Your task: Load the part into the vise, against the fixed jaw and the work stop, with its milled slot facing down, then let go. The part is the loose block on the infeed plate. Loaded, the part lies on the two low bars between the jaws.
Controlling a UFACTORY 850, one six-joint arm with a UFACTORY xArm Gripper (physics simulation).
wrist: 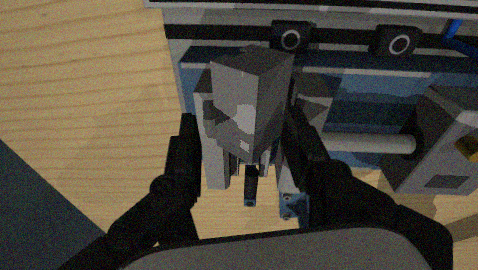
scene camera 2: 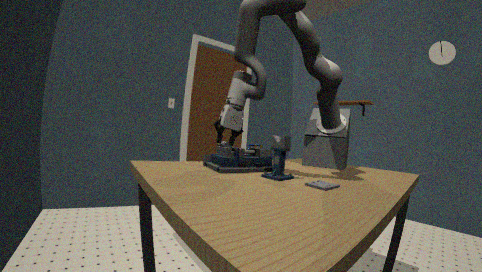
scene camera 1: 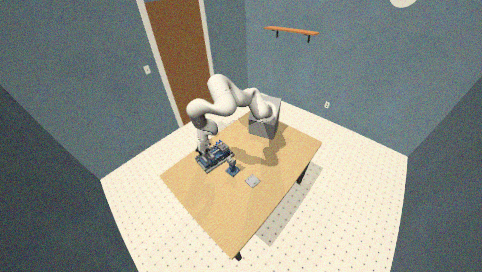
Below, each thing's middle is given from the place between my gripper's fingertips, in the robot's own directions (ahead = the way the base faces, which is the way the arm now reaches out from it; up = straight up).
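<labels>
Measured from the part (wrist: 250, 90), my hand is 10 mm above it and 10 mm to the left of it.
</labels>
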